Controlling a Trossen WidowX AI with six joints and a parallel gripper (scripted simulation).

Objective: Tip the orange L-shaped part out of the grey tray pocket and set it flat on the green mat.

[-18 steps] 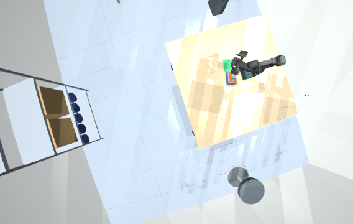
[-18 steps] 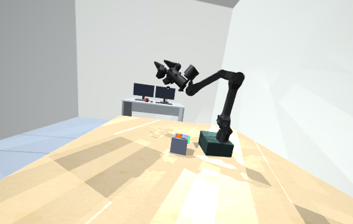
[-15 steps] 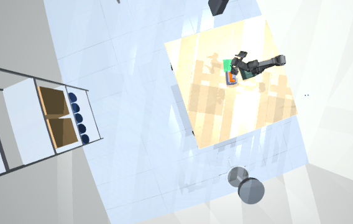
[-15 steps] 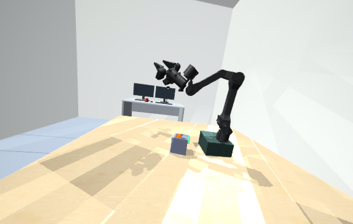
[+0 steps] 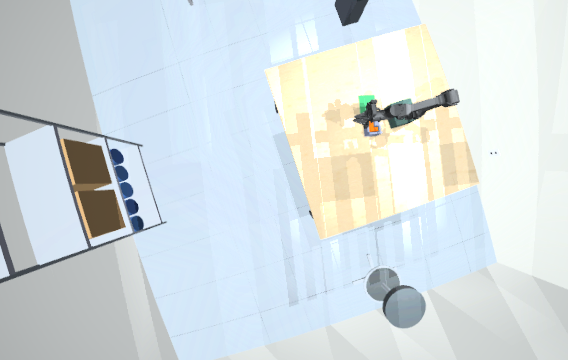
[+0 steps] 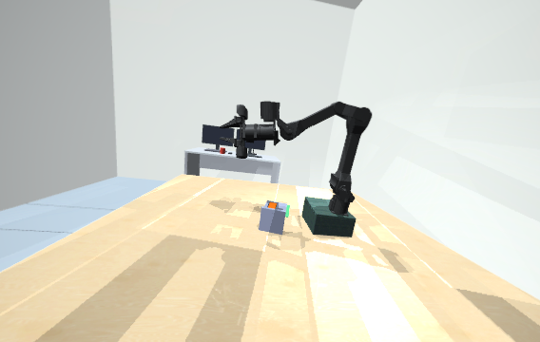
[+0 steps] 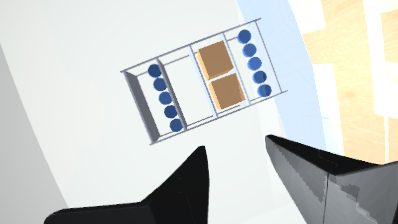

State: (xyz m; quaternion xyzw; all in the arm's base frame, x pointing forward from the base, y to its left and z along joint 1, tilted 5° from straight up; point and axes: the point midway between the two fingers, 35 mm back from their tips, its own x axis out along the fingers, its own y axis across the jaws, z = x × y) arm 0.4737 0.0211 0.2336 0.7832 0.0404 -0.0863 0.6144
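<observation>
Right now the orange L-shaped part is 240 mm behind my gripper tip and 280 mm below it. Also, from my gripper tip: green mat (260 mm behind, 170 mm to the right, 350 mm below).
</observation>
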